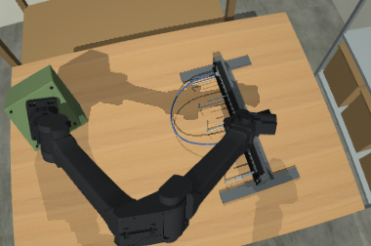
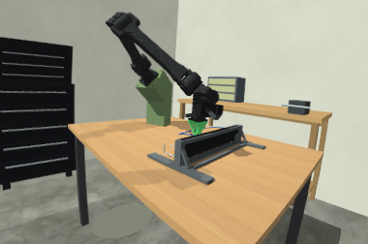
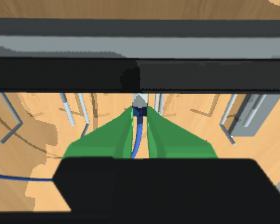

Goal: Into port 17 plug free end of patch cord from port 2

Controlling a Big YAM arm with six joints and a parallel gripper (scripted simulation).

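Right now my hand is 20 mm short of the plug.
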